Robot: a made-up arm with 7 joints.
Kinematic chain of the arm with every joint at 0, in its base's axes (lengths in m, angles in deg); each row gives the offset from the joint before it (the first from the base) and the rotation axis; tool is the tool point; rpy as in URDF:
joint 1: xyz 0 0 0.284 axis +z
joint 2: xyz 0 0 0 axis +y
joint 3: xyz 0 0 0.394 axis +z
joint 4: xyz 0.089 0 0 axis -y
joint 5: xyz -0.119 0 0.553 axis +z
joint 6: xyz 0 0 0 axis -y
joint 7: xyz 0.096 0 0 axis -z
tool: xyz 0 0 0 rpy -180 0 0
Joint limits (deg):
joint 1: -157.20..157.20
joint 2: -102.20..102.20
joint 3: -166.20..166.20
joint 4: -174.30..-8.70
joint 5: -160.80..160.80
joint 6: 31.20..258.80
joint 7: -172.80..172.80
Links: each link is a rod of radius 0.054 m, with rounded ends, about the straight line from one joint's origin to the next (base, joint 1, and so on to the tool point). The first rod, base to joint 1, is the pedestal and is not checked.
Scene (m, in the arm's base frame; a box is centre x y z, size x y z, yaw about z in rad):
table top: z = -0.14
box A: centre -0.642 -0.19 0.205 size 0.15 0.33 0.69 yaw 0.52
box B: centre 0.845 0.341 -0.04 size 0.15 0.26 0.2 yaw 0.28
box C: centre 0.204 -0.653 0 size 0.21 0.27 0.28 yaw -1.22
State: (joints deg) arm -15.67 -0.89 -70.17 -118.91 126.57 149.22 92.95
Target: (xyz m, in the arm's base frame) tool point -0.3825 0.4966 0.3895
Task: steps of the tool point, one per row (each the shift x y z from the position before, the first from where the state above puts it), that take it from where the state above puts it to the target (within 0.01 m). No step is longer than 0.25 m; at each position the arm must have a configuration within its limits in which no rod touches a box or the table.
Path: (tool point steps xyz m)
1: -0.0989 -0.0295 0.1426
2: -0.1188 0.0247 0.1471
3: -0.1219 0.0842 0.1399
4: -0.1055 0.1417 0.1216
5: -0.0701 0.1890 0.0941
6: -0.0196 0.2190 0.0598
7: -0.0874 -0.0263 -0.1084
8: -0.0740 0.0549 -0.1403
9: -0.0231 0.1206 -0.1505
10: 0.0509 0.1503 -0.1429
11: 0.1263 0.1367 -0.1238
12: 0.1810 0.0836 -0.1002

